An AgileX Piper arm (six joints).
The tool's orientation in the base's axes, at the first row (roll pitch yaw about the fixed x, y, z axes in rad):
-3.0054 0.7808 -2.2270
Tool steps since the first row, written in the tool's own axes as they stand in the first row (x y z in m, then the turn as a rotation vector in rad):
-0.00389 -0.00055 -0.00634 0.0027 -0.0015 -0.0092
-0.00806 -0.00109 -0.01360 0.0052 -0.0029 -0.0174
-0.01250 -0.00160 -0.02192 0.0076 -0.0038 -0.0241
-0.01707 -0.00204 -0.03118 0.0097 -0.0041 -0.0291
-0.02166 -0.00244 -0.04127 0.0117 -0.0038 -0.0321
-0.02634 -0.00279 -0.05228 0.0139 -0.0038 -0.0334
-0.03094 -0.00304 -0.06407 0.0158 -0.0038 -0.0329
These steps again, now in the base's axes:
-0.00129 -0.00116 0.00725 -0.0050 -0.0069 0.0047
-0.00296 -0.00259 0.01535 -0.0094 -0.0131 0.0089
-0.00510 -0.00435 0.02438 -0.0134 -0.0182 0.0120
-0.00774 -0.00642 0.03416 -0.0167 -0.0219 0.0140
-0.01084 -0.00885 0.04453 -0.0194 -0.0242 0.0147
-0.01442 -0.01163 0.05560 -0.0211 -0.0261 0.0141
-0.01853 -0.01475 0.06716 -0.0216 -0.0269 0.0124

